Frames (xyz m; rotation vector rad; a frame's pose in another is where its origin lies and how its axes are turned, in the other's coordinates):
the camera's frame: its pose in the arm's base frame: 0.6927 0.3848 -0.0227 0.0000 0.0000 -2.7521
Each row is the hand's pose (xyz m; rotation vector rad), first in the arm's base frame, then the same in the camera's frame.
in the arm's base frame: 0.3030 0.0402 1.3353 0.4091 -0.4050 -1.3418
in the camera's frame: 0.4914 0.1708 1.3580 0.4765 0.3230 1.3407
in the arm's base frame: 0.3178 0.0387 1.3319 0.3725 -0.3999 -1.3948
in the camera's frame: 0.4782 0.1778 1.3546 0.4590 0.2847 1.2954
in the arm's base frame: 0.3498 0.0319 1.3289 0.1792 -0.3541 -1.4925
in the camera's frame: 0.4512 0.1963 1.3516 0.3702 0.1040 1.2277
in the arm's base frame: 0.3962 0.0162 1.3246 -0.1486 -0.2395 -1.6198
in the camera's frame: 0.4143 0.2284 1.3473 0.1942 -0.1810 1.1166
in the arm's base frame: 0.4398 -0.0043 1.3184 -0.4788 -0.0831 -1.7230
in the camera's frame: 0.3817 0.2639 1.3411 -0.0102 -0.4448 0.9836
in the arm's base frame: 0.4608 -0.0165 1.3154 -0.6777 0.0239 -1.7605
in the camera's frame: 0.3669 0.2832 1.3381 -0.1395 -0.5957 0.9039
